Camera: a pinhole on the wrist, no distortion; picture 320 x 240 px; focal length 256.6 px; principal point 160.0 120.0 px. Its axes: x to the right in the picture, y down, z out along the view. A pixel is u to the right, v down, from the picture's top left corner.
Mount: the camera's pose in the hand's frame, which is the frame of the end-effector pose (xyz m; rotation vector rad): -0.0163 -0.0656 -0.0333 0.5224 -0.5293 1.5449
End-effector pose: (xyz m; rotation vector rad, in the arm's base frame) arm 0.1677 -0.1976 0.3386 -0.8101 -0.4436 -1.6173
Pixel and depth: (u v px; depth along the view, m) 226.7 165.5 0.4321
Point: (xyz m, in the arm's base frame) 0.0292 0.1763 0.5648
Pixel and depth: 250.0 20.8 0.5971
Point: 0.0511 0.0996 0.9181
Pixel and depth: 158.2 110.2 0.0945
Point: 0.0585 -0.1349 0.3765
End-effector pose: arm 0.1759 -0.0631 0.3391 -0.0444 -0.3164 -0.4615
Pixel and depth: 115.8 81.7 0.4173
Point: -0.0209 -0.3959 0.5826
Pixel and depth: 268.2 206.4 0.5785
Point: -0.2778 -0.1204 0.8058
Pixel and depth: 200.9 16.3 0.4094
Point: 0.0904 -0.3252 0.6927
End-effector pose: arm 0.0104 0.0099 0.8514 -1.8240 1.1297 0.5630
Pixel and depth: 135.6 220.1 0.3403
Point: 0.2236 0.3178 0.9905
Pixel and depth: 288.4 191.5 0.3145
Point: 0.1035 0.3536 0.8388
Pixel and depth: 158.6 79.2 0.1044
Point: 0.1282 0.0756 0.8847
